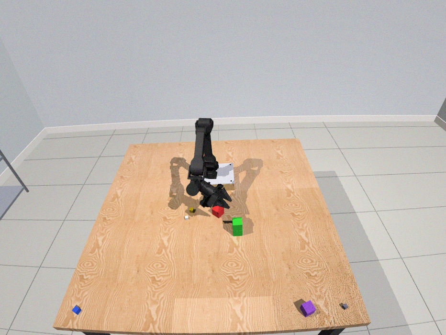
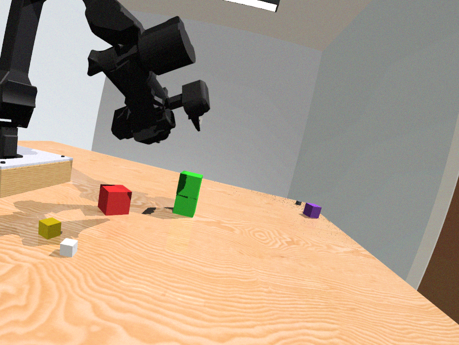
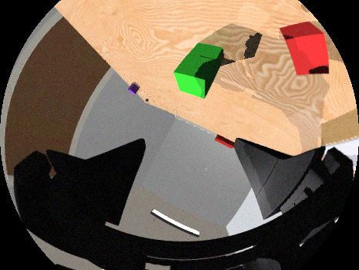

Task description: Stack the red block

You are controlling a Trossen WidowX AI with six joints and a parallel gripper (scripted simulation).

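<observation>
Right now the red block is 150 mm below my gripper tip, 80 mm to the right of it and 80 mm behind it. The rest, counted from my gripper tip: purple block 400 mm ahead, 350 mm to the left, 150 mm below; then small yellow block 220 mm to the right, 160 mm below, 80 mm behind; then small white block 240 mm to the right, 160 mm below, 30 mm behind.
</observation>
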